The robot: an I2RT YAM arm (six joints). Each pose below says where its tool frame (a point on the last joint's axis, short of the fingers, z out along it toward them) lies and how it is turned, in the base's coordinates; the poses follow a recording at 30 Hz.
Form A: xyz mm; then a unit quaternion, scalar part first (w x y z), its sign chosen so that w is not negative.
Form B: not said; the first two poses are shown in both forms.
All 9 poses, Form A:
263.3, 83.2, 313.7, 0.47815, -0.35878, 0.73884, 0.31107
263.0, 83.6, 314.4, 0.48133, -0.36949, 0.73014, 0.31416
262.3, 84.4, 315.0, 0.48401, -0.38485, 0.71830, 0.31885
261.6, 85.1, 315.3, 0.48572, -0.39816, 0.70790, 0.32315
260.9, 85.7, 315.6, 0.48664, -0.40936, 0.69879, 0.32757
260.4, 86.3, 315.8, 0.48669, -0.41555, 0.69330, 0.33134
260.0, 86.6, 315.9, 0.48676, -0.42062, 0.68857, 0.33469
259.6, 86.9, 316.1, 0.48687, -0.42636, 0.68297, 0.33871
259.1, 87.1, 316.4, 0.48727, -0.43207, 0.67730, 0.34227
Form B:
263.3, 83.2, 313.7, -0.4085, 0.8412, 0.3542, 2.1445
263.0, 83.6, 314.4, -0.4215, 0.8330, 0.3584, 2.1373
262.3, 84.4, 315.0, -0.4398, 0.8209, 0.3644, 2.1311
261.6, 85.1, 315.3, -0.4555, 0.8098, 0.3697, 2.1272
260.9, 85.7, 315.6, -0.4686, 0.7999, 0.3750, 2.1251
260.4, 86.3, 315.8, -0.4757, 0.7936, 0.3793, 2.1250
260.0, 86.6, 315.9, -0.4815, 0.7883, 0.3831, 2.1248
259.6, 86.9, 316.1, -0.4881, 0.7819, 0.3878, 2.1246
259.1, 87.1, 316.4, -0.4948, 0.7756, 0.3919, 2.1237

